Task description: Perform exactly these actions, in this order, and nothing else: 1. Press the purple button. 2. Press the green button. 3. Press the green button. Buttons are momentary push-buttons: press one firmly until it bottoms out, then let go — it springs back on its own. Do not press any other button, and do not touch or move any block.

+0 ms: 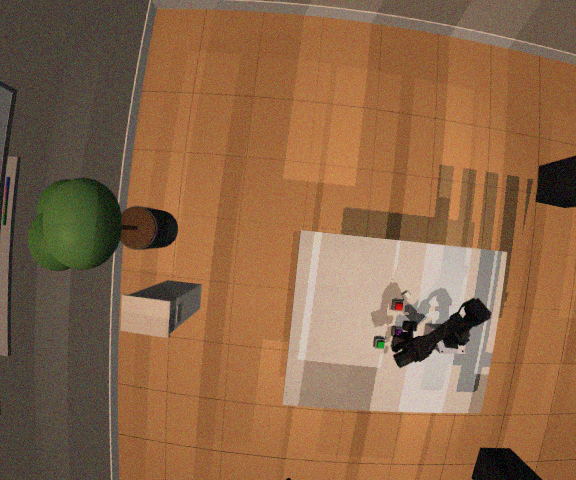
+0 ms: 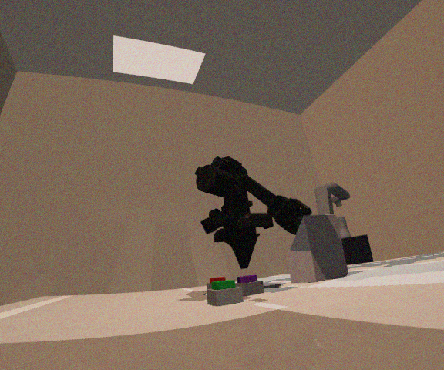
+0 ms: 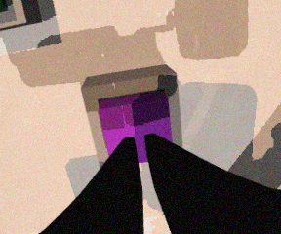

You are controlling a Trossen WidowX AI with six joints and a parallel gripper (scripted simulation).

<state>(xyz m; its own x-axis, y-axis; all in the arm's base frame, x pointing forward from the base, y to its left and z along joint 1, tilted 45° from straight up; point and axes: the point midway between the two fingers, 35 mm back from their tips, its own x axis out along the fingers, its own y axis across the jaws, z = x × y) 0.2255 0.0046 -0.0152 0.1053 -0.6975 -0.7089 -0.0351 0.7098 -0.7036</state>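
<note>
The purple button is 2 cm below my gripper tip. From my gripper tip the other things lie so: red button: 13 cm to the right, 2 cm below, 2 cm ahead; then green button: 8 cm ahead, 7 cm to the left, 2 cm below.
</note>
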